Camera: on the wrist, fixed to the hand. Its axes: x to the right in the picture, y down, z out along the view.
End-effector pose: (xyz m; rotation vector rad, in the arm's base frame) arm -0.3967 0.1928 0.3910 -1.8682 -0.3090 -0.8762
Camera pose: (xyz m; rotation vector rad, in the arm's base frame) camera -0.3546 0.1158 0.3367 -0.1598 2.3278 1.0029
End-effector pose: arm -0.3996 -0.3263 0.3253 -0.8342 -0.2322 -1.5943
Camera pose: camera -0.3240 -0.3729 0.2728 -0.0201 1.1674 1.3124
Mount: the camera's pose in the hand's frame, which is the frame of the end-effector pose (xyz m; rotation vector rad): 0.0051 0.0964 -0.0364 0.2136 -0.5017 -2.9859
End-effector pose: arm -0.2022 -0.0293 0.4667 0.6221 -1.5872 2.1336
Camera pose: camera -0.2649 -0.0200 0.3853 1.6144 0.4742 -0.3550
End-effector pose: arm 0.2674 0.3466 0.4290 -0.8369 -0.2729 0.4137
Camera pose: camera 0.2625 0.3825 0.3324 0.5514 -1.4547 -2.1312
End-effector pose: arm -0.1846 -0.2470 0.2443 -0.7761 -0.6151 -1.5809
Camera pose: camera -0.0948 -0.2923 0.2214 -0.3894 1.1066 1.2403
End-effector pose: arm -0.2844 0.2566 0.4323 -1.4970 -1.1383 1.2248
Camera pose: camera -0.2361 0.2391 0.3428 1.2938 -1.5950 -0.6575
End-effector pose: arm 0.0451 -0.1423 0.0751 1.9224 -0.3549 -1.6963
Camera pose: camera 0.0964 -0.2155 0.1266 -0.1858 -1.3610 0.9227
